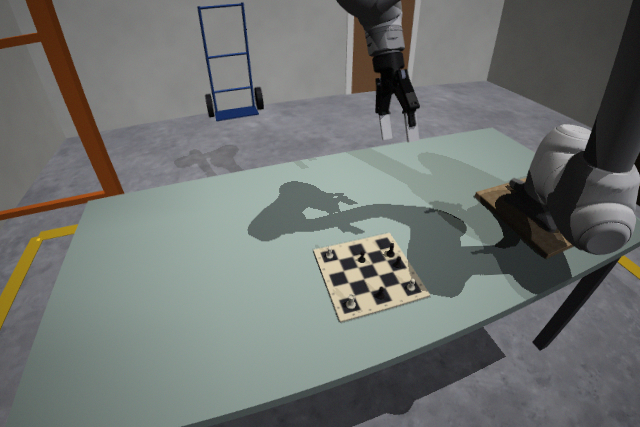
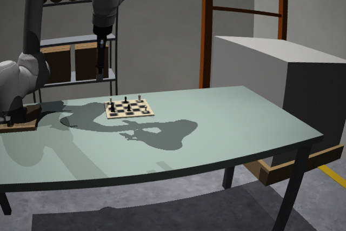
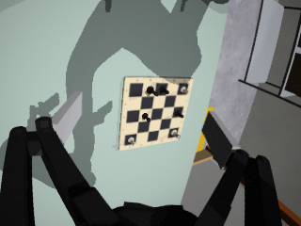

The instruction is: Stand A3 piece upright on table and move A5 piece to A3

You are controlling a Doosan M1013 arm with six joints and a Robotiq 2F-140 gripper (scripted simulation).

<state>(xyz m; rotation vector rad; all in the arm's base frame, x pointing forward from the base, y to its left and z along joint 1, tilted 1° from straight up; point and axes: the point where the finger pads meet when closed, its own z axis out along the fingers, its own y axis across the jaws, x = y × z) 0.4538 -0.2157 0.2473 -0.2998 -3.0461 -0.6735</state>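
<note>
The chessboard lies 17 cm ahead of my hand, 16 cm to the left of it and 26 cm below it.
</note>
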